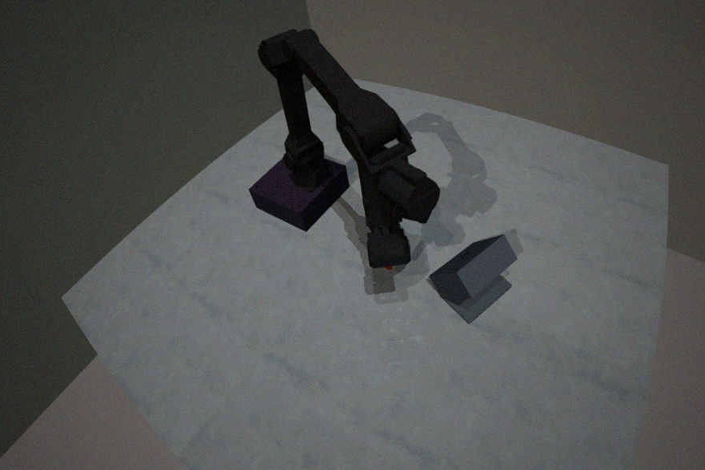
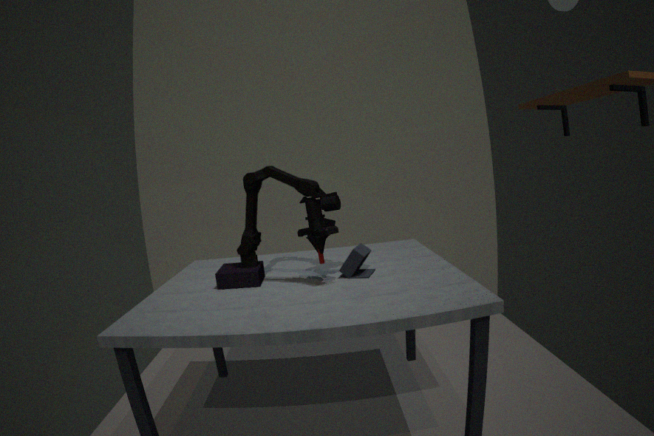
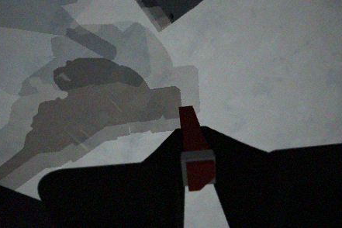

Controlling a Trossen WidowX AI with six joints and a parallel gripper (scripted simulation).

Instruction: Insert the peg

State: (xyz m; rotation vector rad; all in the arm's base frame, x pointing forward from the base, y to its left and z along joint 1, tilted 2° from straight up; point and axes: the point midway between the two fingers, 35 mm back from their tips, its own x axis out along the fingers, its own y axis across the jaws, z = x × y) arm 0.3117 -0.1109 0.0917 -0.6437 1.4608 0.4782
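My gripper tip is 13 cm short of the sloped grey panel, 10 cm to the right of it and 6 cm above it. Round my gripper tip: red peg: 2 cm above; then thin flat foot plate: 15 cm ahead, 12 cm below, 9 cm to the left.
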